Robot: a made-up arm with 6 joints. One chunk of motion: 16 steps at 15 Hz.
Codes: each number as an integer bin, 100 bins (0 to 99) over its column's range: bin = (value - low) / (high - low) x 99, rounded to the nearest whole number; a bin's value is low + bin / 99 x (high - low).
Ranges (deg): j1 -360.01..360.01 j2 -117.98..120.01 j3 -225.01..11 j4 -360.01..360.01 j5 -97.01..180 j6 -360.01..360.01
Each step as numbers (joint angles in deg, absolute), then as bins.
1 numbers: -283.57 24.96 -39.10 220.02 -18.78 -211.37
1 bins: 11 59 78 80 28 20
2 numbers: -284.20 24.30 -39.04 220.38 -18.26 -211.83
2 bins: 10 59 78 80 28 20
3 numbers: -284.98 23.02 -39.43 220.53 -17.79 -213.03
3 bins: 10 59 78 80 28 20
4 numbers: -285.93 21.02 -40.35 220.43 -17.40 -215.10
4 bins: 10 58 77 80 28 20
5 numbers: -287.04 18.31 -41.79 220.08 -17.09 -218.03
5 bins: 10 57 77 80 29 20
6 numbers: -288.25 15.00 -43.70 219.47 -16.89 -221.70
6 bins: 10 55 76 80 29 19
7 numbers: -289.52 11.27 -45.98 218.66 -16.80 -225.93
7 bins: 10 54 75 80 29 18
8 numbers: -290.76 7.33 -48.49 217.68 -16.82 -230.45
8 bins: 10 52 74 79 29 18
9 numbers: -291.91 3.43 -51.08 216.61 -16.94 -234.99
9 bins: 9 51 73 79 29 17
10 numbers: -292.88 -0.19 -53.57 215.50 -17.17 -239.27
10 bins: 9 49 72 79 29 17
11 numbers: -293.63 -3.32 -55.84 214.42 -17.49 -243.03
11 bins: 9 48 71 79 28 16
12 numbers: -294.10 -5.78 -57.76 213.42 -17.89 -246.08
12 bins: 9 47 70 79 28 16
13 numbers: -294.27 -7.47 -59.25 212.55 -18.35 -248.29
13 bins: 9 46 70 79 28 15
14 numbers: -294.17 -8.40 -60.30 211.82 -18.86 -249.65
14 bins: 9 46 69 79 28 15
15 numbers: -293.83 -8.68 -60.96 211.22 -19.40 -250.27
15 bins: 9 45 69 79 28 15
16 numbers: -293.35 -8.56 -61.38 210.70 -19.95 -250.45
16 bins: 9 46 69 78 28 15
